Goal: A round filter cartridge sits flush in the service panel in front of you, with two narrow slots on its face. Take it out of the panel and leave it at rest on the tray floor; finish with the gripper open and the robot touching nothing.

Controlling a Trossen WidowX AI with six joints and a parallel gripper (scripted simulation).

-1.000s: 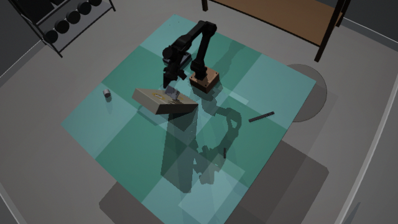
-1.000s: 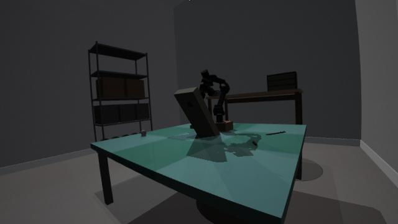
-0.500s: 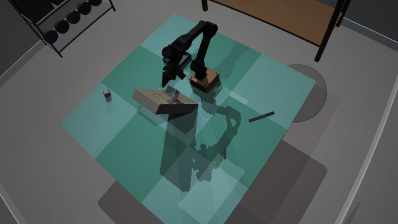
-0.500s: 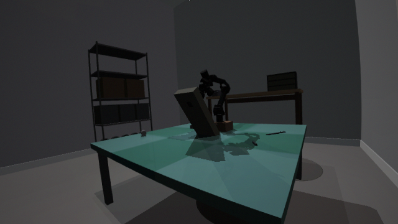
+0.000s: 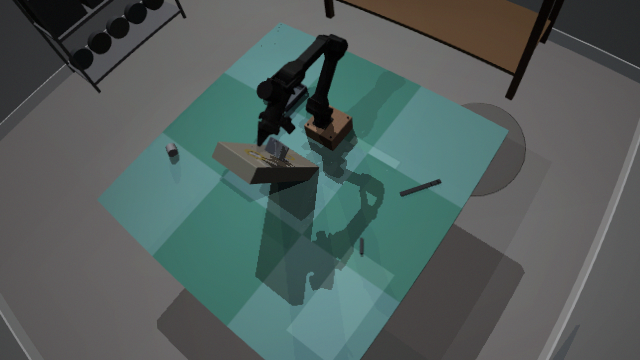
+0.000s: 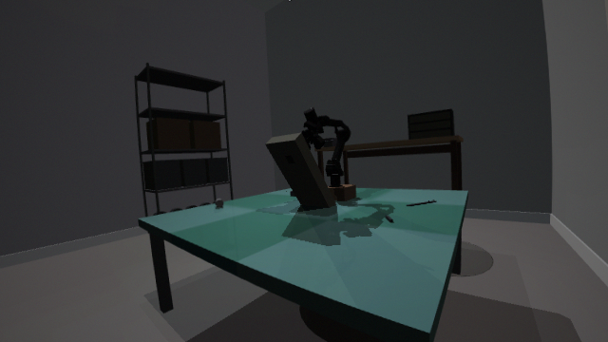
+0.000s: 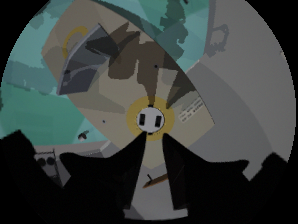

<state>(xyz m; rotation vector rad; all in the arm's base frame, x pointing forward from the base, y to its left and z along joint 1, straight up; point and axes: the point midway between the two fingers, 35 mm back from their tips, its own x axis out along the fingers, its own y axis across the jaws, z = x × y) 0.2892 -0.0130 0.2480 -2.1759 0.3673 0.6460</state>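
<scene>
My gripper tip is 4 cm short of the grey round filter cartridge and 3 cm above it. Also, from my gripper tip: short rod (42 cm to the left, 30 cm below, 3 cm ahead); dark square tray (40 cm behind, 29 cm below, 26 cm to the right).
</scene>
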